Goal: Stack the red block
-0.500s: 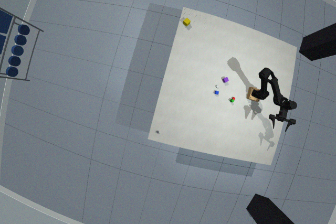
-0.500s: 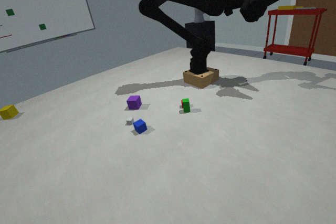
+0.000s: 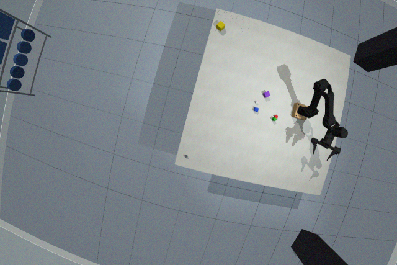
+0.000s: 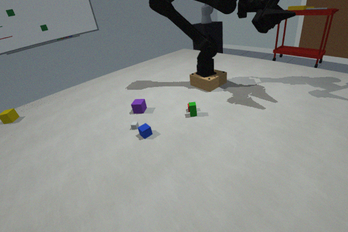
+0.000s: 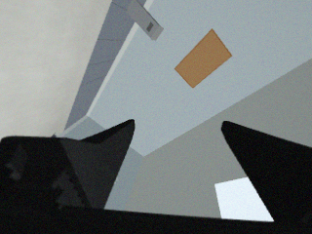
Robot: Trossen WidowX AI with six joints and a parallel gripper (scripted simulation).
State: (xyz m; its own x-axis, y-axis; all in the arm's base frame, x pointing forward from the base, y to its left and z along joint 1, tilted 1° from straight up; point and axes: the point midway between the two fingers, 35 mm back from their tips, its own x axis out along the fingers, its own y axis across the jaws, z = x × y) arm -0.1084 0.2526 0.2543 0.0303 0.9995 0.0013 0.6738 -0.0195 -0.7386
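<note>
Right now the red block is 29 cm below my gripper tip, 27 cm ahead of it and 16 cm to the right of it. Round my gripper tip: blue block (45 cm ahead, 29 cm below, 13 cm to the right); white block (46 cm ahead, 29 cm below, 18 cm to the right); purple block (42 cm ahead, 28 cm below, 27 cm to the right).
</note>
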